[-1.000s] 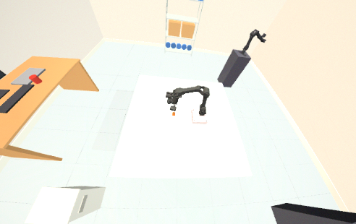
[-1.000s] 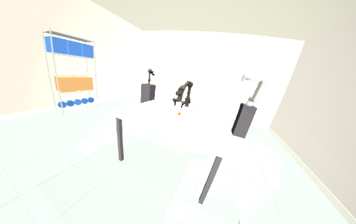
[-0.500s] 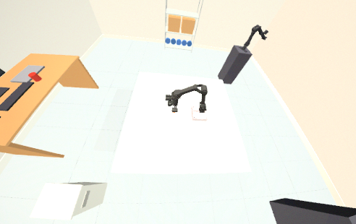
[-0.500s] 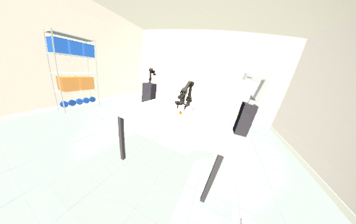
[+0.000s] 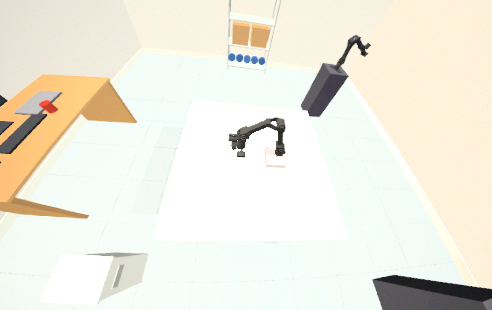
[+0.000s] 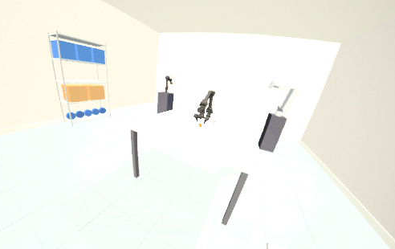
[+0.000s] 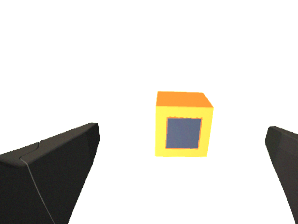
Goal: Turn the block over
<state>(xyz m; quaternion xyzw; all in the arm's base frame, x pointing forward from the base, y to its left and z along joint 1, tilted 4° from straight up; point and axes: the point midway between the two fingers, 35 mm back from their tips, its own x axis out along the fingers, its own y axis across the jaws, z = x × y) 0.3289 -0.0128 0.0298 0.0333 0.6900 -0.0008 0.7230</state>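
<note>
Right now the block is 10 mm below my gripper tip.
</note>
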